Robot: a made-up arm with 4 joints. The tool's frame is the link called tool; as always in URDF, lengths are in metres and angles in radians. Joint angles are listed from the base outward. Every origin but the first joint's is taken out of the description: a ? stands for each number. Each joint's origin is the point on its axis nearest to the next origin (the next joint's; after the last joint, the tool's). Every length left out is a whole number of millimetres.
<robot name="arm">
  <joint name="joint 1" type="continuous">
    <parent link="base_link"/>
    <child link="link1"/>
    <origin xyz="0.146 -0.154 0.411" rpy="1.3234 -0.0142 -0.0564"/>
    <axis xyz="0 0 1"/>
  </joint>
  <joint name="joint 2" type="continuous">
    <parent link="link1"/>
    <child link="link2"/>
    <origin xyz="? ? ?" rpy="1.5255 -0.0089 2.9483"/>
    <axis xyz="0 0 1"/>
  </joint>
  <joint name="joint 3" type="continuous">
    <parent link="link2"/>
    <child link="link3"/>
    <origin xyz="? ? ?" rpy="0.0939 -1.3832 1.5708"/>
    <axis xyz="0 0 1"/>
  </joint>
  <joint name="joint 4" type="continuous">
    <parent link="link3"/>
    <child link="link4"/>
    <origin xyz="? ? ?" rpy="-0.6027 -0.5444 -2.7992"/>
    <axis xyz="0 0 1"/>
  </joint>
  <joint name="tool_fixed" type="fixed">
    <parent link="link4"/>
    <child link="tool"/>
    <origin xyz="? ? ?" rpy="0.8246 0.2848 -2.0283"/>
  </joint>
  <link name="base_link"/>
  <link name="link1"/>
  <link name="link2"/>
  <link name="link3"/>
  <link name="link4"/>
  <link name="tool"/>
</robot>
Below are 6 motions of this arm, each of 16 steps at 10 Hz.
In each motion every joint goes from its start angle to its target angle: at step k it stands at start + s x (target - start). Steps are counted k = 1, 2, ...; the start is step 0. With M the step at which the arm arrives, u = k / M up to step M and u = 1 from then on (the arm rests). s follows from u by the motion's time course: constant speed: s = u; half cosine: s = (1 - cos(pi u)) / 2; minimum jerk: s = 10 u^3 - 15 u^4 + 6 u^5.
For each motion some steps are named. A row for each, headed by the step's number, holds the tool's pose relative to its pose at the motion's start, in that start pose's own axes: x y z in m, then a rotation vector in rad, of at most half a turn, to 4 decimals.
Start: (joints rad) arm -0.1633 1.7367 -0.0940 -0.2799
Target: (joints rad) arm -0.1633 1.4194 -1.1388 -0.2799
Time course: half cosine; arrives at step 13
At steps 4, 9, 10, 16:
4: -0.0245 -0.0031 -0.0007 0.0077 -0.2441 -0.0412
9: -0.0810 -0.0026 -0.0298 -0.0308 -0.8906 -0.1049
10: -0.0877 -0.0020 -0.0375 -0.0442 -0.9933 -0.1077
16: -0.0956 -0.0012 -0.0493 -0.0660 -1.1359 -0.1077

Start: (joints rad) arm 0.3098 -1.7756 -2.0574 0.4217
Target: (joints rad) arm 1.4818 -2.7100 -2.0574 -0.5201
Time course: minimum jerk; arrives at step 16
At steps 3, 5, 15, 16:
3: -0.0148 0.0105 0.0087 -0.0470 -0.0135 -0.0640
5: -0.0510 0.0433 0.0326 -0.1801 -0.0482 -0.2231
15: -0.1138 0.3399 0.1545 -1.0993 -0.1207 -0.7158
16: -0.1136 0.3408 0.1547 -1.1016 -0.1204 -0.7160

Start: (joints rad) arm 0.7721 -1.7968 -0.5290 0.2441
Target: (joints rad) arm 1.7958 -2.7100 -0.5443 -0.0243
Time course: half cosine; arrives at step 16
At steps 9, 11, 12, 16:
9: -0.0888 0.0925 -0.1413 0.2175 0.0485 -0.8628
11: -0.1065 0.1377 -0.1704 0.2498 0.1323 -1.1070
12: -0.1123 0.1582 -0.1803 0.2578 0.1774 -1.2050
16: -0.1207 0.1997 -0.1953 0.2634 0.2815 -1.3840

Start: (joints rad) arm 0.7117 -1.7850 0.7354 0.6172
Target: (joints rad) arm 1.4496 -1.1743 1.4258 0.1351
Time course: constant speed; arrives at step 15
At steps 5, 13, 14, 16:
5: 0.0906 -0.0015 -0.0283 0.0629 0.0886 0.2653
13: 0.2232 0.0654 -0.0627 0.0126 0.1872 0.6268
14: 0.2366 0.0788 -0.0657 -0.0059 0.1919 0.6651
16: 0.2491 0.0930 -0.0683 -0.0268 0.1942 0.7016

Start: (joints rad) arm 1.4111 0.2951 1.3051 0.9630
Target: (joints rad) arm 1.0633 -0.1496 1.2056 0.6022
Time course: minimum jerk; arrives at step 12
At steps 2, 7, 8, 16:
2: -0.0027 0.0010 -0.0013 0.0194 -0.0166 -0.0002
7: -0.0501 0.0177 -0.0244 0.3935 -0.2569 -0.0530
8: -0.0609 0.0213 -0.0297 0.4831 -0.2968 -0.0782
16: -0.0779 0.0270 -0.0379 0.6232 -0.3480 -0.1270

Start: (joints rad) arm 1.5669 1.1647 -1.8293 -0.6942
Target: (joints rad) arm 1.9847 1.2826 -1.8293 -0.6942
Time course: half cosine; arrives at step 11
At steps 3, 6, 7, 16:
3: -0.0041 -0.0213 0.0154 0.0708 0.0205 0.0178
6: -0.0099 -0.0742 0.0456 0.2322 0.0728 0.0607
7: -0.0107 -0.0933 0.0542 0.2869 0.0923 0.0759
16: -0.0104 -0.1354 0.0691 0.4025 0.1367 0.1096

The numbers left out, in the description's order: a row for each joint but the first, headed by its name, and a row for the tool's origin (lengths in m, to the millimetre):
joint 2: -0.323 -0.049 0
joint 3: -0.04 0.003 0
joint 4: 0.083 -0.047 0
tool: -0.014 -0.016 0

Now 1 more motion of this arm.
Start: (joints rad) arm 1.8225 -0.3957 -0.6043 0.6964
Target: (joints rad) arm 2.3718 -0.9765 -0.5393 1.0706
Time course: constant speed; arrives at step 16
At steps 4, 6, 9, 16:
4: 0.0001 0.0129 -0.0462 -0.0536 -0.0214 -0.0974
6: 0.0028 0.0190 -0.0692 -0.0703 -0.0304 -0.1486
9: 0.0102 0.0276 -0.1032 -0.0822 -0.0422 -0.2271
16: 0.0418 0.0450 -0.1778 -0.0488 -0.0658 -0.4063

